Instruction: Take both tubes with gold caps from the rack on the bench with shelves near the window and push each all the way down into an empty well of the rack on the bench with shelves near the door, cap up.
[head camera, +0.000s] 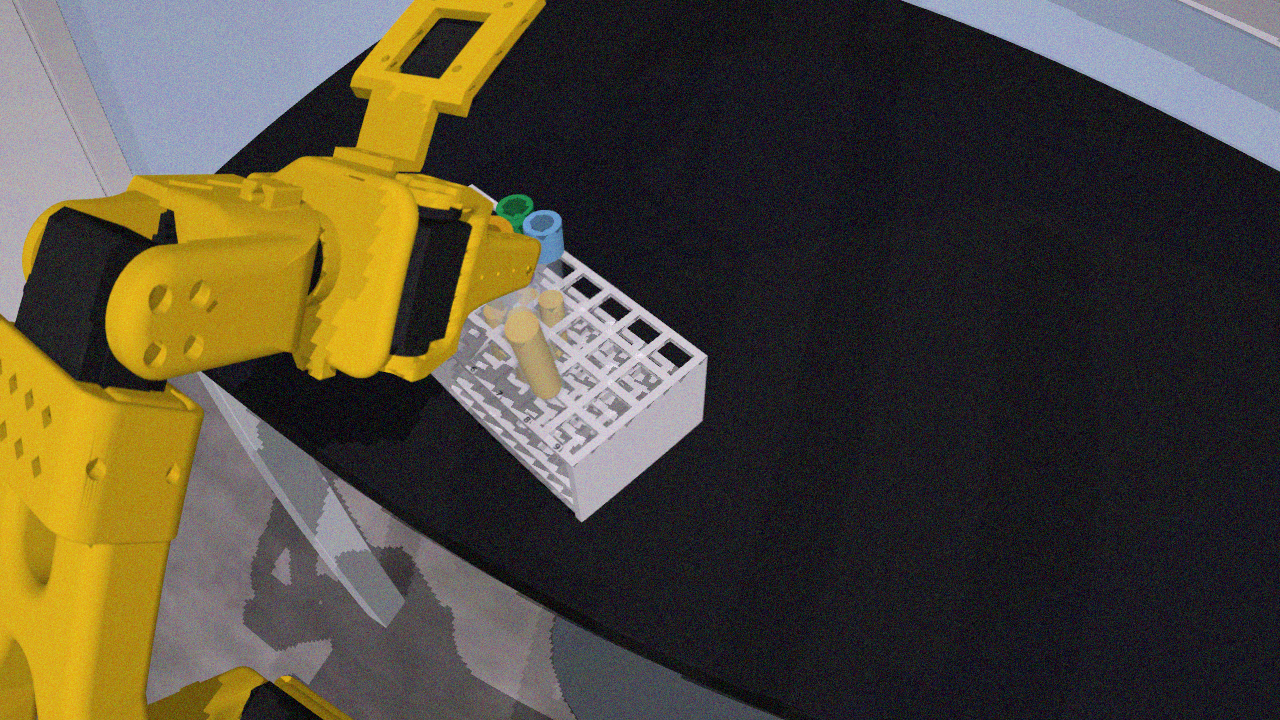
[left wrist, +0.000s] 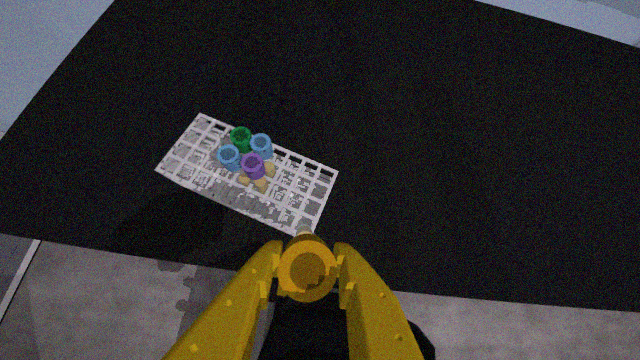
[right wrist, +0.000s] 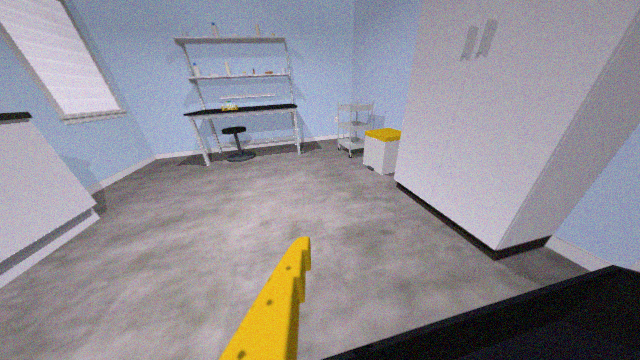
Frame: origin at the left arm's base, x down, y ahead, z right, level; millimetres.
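Seen in the pictures: left hand, its tool point: (head camera: 472, 234) (left wrist: 281, 254); right hand, its tool point: (right wrist: 310, 248).
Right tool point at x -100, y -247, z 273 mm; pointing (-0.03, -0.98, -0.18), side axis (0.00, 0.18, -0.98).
Note:
Offsets run from my right tool point to a thing's top centre. "*": to the spot under its first point. Level surfaces: height alone.
My left gripper (head camera: 529, 257) (left wrist: 308, 247) is shut on a gold-capped tube; its cap @(dx -104, dy +460, dz -283 mm) (left wrist: 307, 275) is up between the jaws. The tube's amber lower part @(* dx -34, dy +458, dz -276 mm) (head camera: 535, 358) is drawn over the white rack @(dx +55, dy +538, dz -358 mm) (head camera: 644, 447) (left wrist: 199, 114) in the head view and shows no contact with it. In the left wrist view, its lower end @(* dx -56, dy +466, dz -284 mm) (left wrist: 304, 230) shows at the rack's near right corner. The rack holds tubes with a green cap @(dx -7, dy +548, dz -355 mm) (head camera: 514, 211) (left wrist: 241, 139), two blue caps @(dx -7, dy +544, dz -335 mm) (left wrist: 261, 145) @(dx -7, dy +528, dz -361 mm) (left wrist: 229, 157) and a purple cap @(dx -7, dy +522, dz -339 mm) (left wrist: 253, 166). My right gripper is fully open, with one jaw (right wrist: 280, 300) showing, away from the rack.
The rack stands on a black bench top @(dx +112 mm) (head camera: 895, 358) (left wrist: 425, 175). Across the room are another bench with shelves @(dx +114 mm) (right wrist: 260, 108) bearing a small yellow rack (right wrist: 230, 107), a stool (right wrist: 234, 130), a cart (right wrist: 355, 106), a yellow-lidded bin (right wrist: 382, 134) and a white cabinet (right wrist: 465, 125).

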